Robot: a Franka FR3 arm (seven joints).
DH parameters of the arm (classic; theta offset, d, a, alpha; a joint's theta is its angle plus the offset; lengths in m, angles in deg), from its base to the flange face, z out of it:
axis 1: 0 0.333 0 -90
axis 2: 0 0 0 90
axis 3: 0 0.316 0.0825 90
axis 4: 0 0 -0.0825 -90
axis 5: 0 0.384 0 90
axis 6: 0 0 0.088 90
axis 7: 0 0.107 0 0
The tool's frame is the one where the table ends.
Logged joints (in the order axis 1, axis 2, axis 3, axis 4, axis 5, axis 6, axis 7), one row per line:
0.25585, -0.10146, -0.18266, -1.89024, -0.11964, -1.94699, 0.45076
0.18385, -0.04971, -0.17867, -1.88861, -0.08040, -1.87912, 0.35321
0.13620, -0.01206, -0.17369, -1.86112, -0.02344, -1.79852, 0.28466
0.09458, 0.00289, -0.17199, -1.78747, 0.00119, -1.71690, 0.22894
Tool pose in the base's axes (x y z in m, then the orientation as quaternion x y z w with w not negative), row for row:
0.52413, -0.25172, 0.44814, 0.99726, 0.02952, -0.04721, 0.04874
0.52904, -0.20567, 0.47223, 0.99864, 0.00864, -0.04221, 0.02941
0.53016, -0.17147, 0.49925, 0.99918, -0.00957, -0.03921, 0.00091
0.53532, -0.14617, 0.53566, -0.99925, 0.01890, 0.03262, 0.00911
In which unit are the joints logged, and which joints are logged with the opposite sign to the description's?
The joints are logged in radians. Opposite sign: axis 1, axis 2, axis 6, axis 7.
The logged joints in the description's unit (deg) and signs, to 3 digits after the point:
-14.659, 5.813, -10.466, -108.303, -6.855, 111.554, -25.827
-10.534, 2.848, -10.237, -108.209, -4.607, 107.666, -20.237
-7.804, 0.691, -9.952, -106.634, -1.343, 103.048, -16.310
-5.419, -0.166, -9.854, -102.414, 0.068, 98.371, -13.117

